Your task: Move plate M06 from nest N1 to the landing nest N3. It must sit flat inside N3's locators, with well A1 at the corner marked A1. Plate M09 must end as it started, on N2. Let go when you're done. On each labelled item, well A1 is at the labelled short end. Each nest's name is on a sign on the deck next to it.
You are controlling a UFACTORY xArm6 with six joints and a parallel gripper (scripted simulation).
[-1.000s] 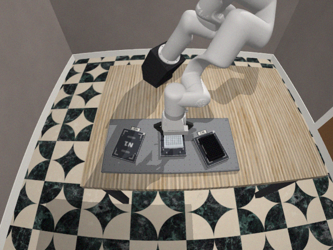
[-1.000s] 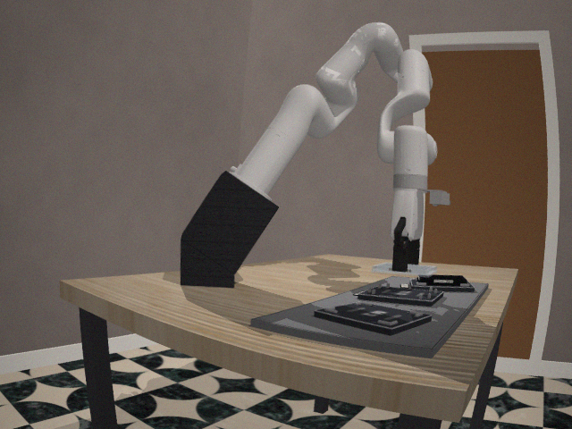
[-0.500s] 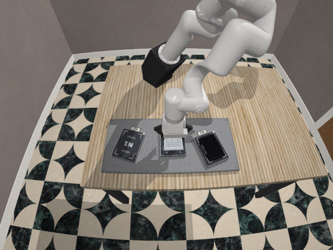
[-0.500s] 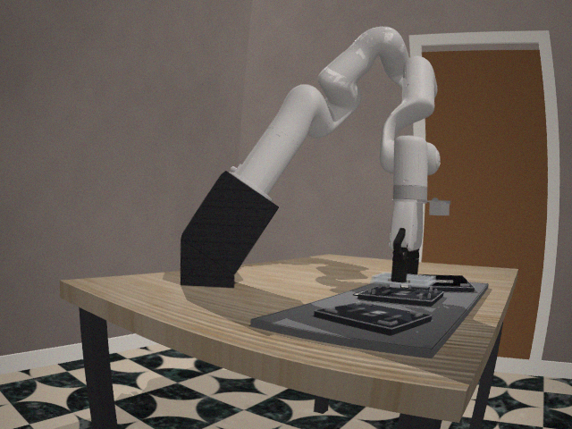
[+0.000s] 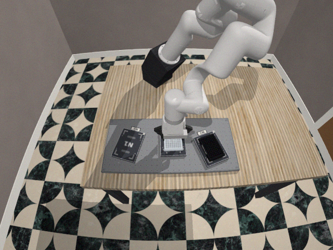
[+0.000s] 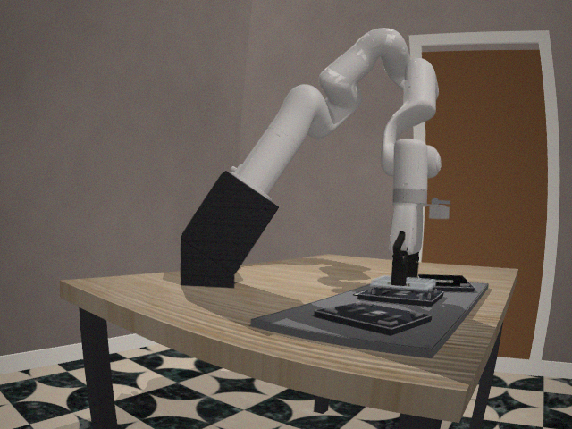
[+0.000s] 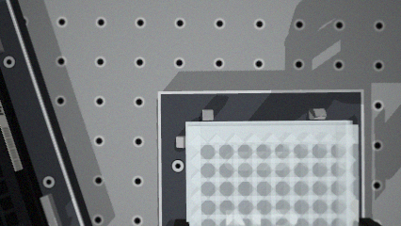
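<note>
Right now my hand is 40 mm above the nest N3. From my hand the other things lie so: black plate M09: 190 mm to the left, 30 mm below, 10 mm ahead; then well plate M06: 10 mm below; then nest N1: 210 mm to the right, 60 mm ahead, 40 mm below.
</note>
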